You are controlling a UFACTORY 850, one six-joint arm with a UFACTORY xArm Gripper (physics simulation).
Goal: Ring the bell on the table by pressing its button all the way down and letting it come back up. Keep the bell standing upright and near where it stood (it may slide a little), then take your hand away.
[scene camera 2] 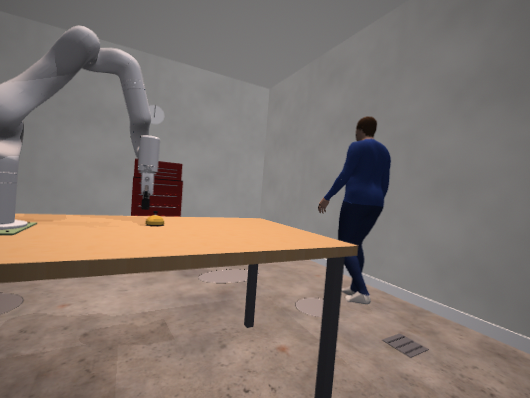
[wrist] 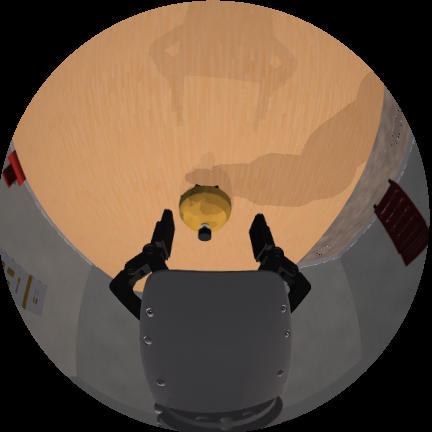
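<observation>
The bell has a yellow dome (scene camera 2: 155,220) (wrist: 205,207) and stands upright on the wooden table (scene camera 2: 210,240) (wrist: 120,125). Its black button (wrist: 204,233) sticks up from the top of the dome. My gripper (scene camera 2: 145,208) (wrist: 213,220) is open and empty, pointing down. In the scene view its fingertips are above and slightly left of the bell, apart from it. In the wrist view the button shows between the two spread fingers, nearer the left one.
A red tool cabinet (scene camera 2: 168,192) (wrist: 404,222) stands behind the table. A person in blue (scene camera 2: 368,170) stands beyond the table's right end, near the wall. The arm's base (scene camera 2: 7,200) is at the table's left. Shadows of the arm fall across the table top.
</observation>
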